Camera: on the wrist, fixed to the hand. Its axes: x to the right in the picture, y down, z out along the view.
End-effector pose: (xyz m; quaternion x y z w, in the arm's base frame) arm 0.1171 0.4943 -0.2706 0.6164 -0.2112 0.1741 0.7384
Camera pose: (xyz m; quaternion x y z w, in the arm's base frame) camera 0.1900 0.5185 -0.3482 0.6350 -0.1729 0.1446 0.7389
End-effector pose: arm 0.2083 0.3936 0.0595 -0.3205 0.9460 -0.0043 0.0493
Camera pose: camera 0.2471 0.3017 0.1039 -0.3661 0.9291 -0.0221 0.0469
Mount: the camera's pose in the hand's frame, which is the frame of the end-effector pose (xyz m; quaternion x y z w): 0.0211 -0.0983 -0.0426 0.0139 0.0069 -0.0494 0.9987
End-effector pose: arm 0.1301 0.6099 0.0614 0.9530 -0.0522 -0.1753 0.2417
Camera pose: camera 0.1665 0.7111 0.0428 0.9588 -0.0058 -0.1797 0.2198
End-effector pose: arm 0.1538 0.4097 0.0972 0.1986 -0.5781 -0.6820 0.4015
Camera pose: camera 0.1412 0.3674 -0.0027 0.2372 -0.5742 -0.6915 0.3685
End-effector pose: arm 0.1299 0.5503 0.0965 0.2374 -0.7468 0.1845 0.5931
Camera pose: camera 0.2164 0.4906 0.1262 0.2810 -0.7275 0.1670 0.6033
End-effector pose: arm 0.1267 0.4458 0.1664 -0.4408 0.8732 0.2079 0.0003
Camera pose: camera 0.1973 0.3625 0.1658 -0.4848 0.8531 0.1924 0.0107
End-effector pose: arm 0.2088 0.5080 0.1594 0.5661 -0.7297 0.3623 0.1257
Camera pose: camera 0.2824 0.5116 0.2400 0.6006 -0.6949 0.3697 0.1406
